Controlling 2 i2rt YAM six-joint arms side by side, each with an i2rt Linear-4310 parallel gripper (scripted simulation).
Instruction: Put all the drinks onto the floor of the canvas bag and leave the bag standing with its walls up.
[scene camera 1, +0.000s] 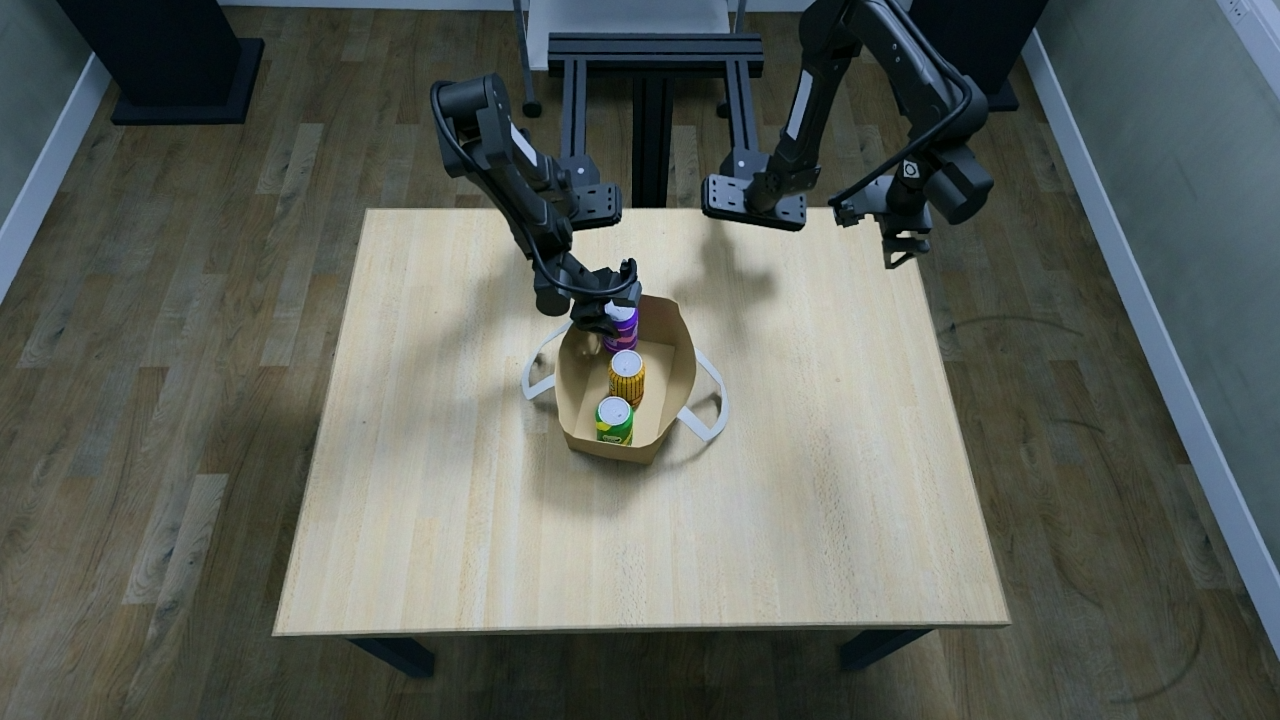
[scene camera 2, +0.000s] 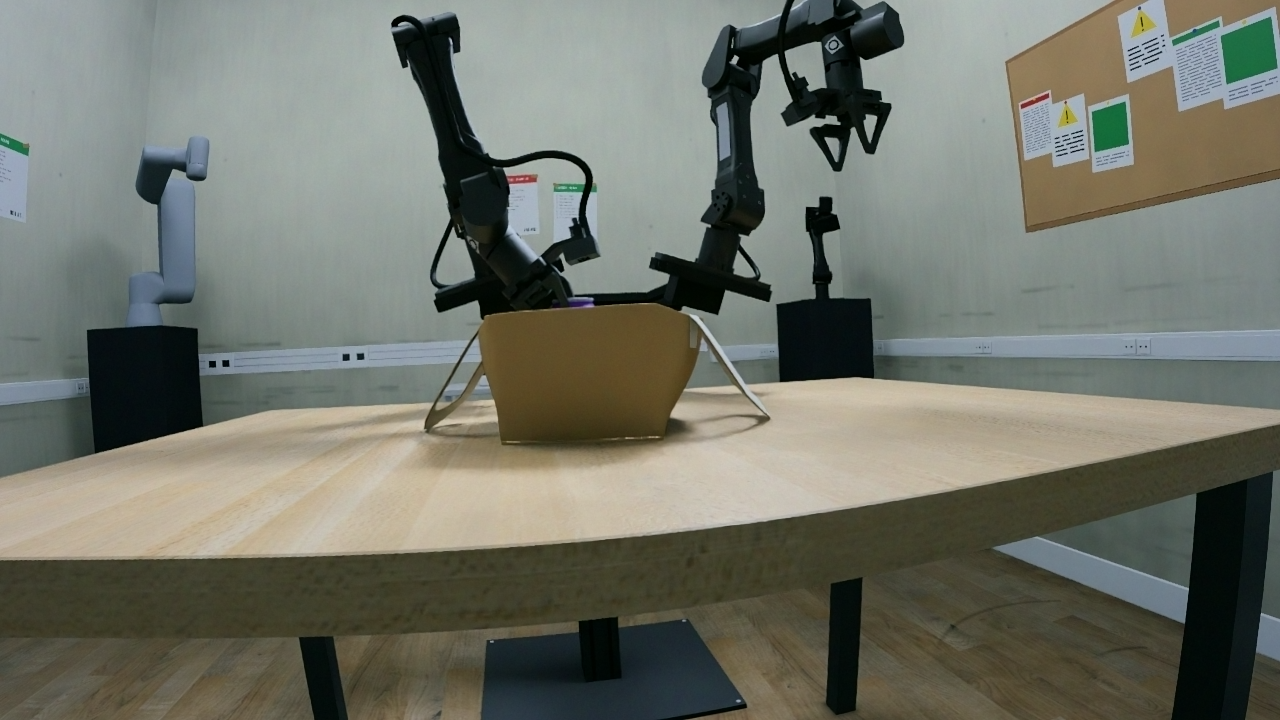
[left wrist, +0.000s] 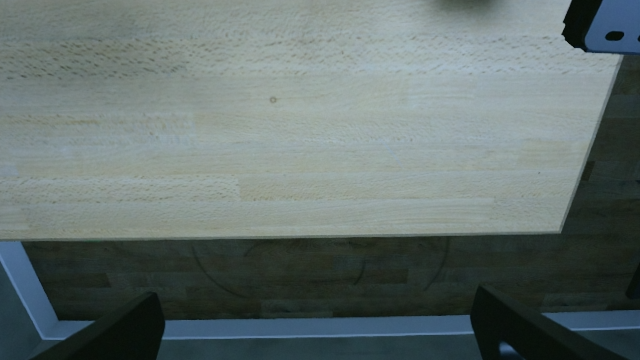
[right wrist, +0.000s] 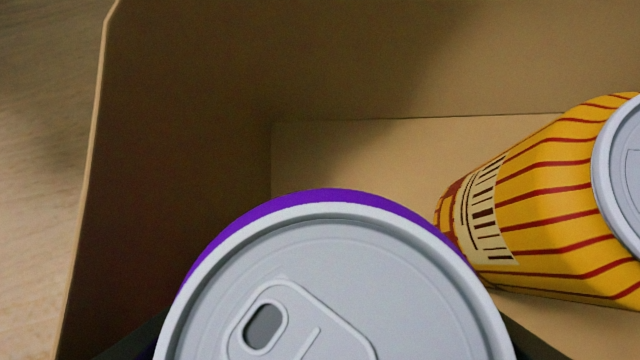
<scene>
my left gripper: scene camera 1 883, 244; scene camera 2; left wrist; not seen in the right wrist view (out of frame)
striped can: scene camera 1 626, 369; right wrist 546, 217; not seen in scene camera 2 (hidden by a canvas bag); not seen in the left wrist view (out of frame)
same spot on canvas bag: (scene camera 1: 660, 320) = (right wrist: 213, 148)
same spot on my left gripper: (left wrist: 497, 319) = (scene camera 2: 834, 163)
</scene>
